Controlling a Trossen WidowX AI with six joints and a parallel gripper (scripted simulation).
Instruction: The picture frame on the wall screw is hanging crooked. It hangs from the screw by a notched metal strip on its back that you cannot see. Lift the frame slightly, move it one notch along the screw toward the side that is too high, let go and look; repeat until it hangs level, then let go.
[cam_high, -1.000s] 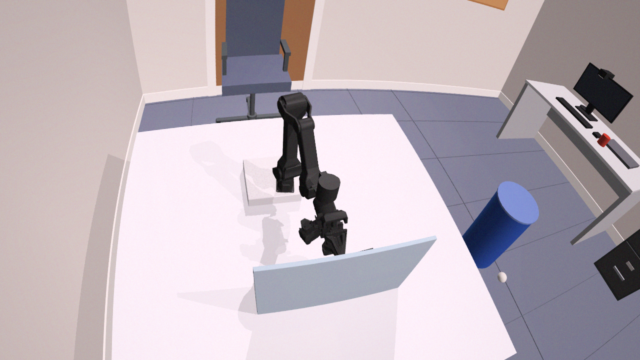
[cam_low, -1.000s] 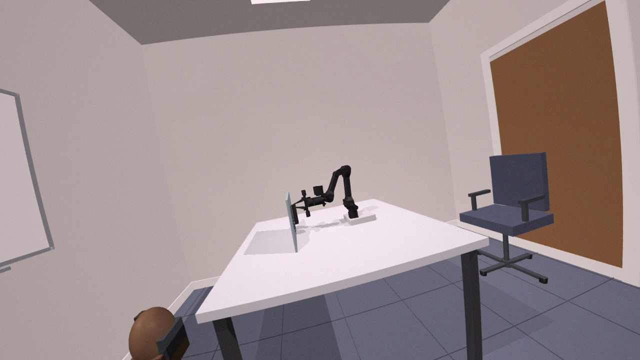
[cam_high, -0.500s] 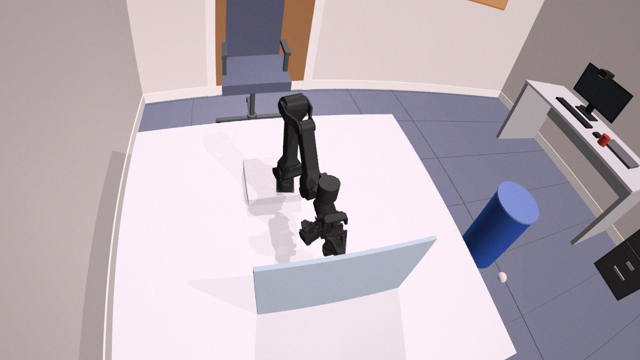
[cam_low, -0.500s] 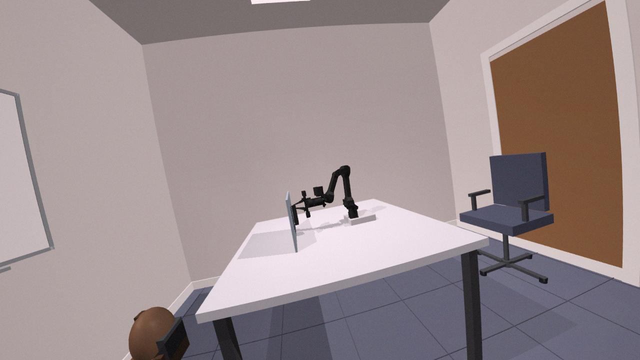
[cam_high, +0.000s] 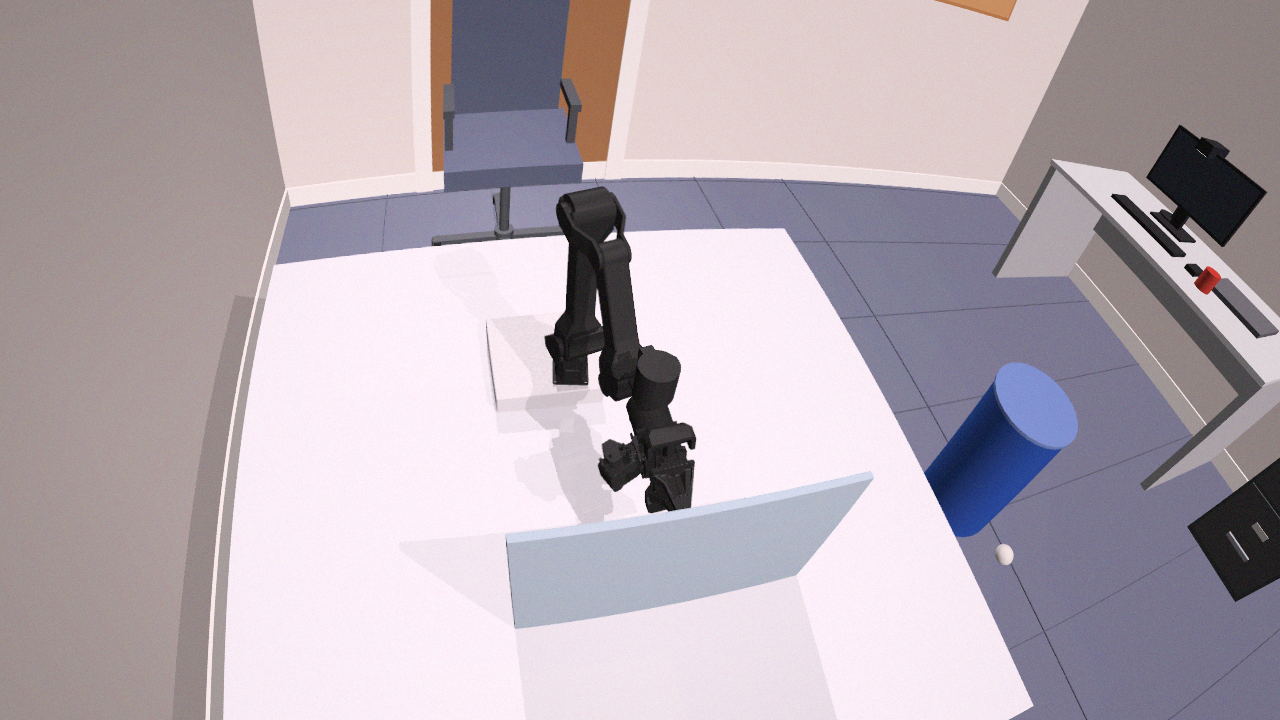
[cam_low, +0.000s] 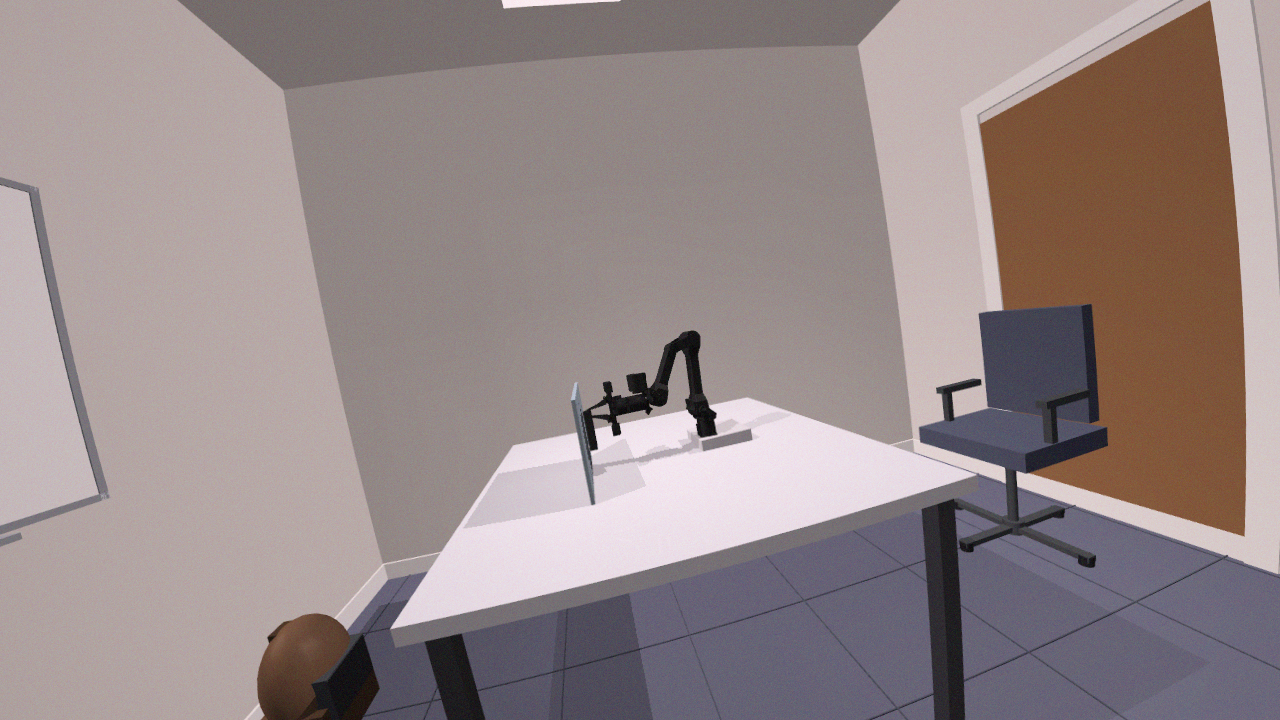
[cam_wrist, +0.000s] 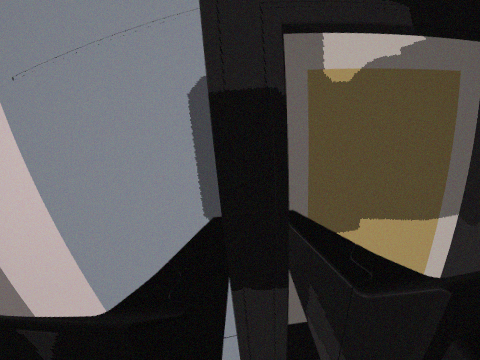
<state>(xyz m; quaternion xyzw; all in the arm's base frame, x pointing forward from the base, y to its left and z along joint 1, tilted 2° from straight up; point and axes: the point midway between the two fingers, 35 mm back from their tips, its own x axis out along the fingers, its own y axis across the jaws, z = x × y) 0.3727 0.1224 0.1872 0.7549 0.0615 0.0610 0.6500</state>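
Right now my gripper tip is 1 cm to the right of the picture frame and 5 cm above it. From my gripper tip the other things lie so: wall panel (2 cm ahead, 1 cm to the left, 7 cm below).
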